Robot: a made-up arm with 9 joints. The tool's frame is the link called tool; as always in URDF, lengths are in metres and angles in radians.
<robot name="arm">
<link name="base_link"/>
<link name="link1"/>
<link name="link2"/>
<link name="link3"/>
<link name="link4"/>
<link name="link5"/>
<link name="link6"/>
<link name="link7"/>
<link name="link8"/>
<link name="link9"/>
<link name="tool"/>
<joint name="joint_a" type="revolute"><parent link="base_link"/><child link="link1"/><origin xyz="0.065 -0.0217 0.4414" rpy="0 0 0"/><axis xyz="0.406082 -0.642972 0.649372"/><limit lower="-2.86" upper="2.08" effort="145" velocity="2.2"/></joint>
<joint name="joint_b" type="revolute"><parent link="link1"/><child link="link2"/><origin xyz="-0.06 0.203 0.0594" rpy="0 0 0"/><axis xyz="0 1 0"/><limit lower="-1.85" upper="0.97" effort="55" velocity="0.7"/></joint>
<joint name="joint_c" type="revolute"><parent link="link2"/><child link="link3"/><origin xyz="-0.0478 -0.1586 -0.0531" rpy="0 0 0"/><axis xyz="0 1 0"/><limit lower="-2.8" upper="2.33" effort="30" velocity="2"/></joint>
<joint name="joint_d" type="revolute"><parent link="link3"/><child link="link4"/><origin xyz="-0.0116 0.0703 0.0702" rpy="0 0 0"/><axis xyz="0 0 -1"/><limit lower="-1.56" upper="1.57" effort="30" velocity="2.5"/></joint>
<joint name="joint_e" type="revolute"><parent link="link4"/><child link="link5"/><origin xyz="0.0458 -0.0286 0.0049" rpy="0 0 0"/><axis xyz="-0.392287 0.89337 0.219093"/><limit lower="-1.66" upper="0.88" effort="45" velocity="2.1"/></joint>
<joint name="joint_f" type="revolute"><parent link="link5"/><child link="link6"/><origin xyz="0.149 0.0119 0.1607" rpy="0 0 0"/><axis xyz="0 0 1"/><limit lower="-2.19" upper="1.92" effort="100" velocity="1.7"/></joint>
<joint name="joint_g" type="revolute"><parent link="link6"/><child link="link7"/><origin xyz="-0.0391 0.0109 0.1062" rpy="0 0 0"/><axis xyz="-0.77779 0.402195 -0.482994"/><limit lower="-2.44" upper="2.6" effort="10" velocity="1"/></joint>
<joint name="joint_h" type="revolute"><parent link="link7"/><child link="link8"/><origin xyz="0.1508 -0.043 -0.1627" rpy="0 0 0"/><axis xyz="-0.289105 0.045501 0.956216"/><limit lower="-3.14" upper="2.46" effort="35" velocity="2.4"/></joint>
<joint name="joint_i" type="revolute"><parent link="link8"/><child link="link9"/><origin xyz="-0.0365 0.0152 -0.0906" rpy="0 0 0"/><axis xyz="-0.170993 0.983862 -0.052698"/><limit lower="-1.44" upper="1.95" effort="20" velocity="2.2"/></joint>
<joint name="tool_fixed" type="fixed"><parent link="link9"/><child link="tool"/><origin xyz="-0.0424 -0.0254 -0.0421" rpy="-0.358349 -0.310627 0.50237"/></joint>
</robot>
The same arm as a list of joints. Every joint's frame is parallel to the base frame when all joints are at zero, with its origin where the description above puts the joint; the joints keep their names.
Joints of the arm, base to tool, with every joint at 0 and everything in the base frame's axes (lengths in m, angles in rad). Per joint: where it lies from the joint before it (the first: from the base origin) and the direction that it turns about. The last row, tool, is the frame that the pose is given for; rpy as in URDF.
joint_a: xyz 0.065 -0.0217 0.4414 axis 0.406082 -0.642972 0.649372
joint_b: xyz -0.06 0.203 0.0594 axis 0 1 0
joint_c: xyz -0.0478 -0.1586 -0.0531 axis 0 1 0
joint_d: xyz -0.0116 0.0703 0.0702 axis 0 0 -1
joint_e: xyz 0.0458 -0.0286 0.0049 axis -0.392287 0.89337 0.219093
joint_f: xyz 0.149 0.0119 0.1607 axis 0 0 1
joint_g: xyz -0.0391 0.0109 0.1062 axis -0.77779 0.402195 -0.482994
joint_h: xyz 0.1508 -0.043 -0.1627 axis -0.289105 0.045501 0.956216
joint_i: xyz -0.0365 0.0152 -0.0906 axis -0.170993 0.983862 -0.052698
tool: xyz -0.0424 -0.0254 -0.0421 rpy -0.3583 -0.3106 0.5024
Joint limits (rad, base to tool): -2.86..2.08 -1.85..0.97 -2.8..2.33 -1.56..1.57 -1.66..0.88 -2.19..1.92 -2.44..2.6 -3.14..2.46 -1.44..1.95

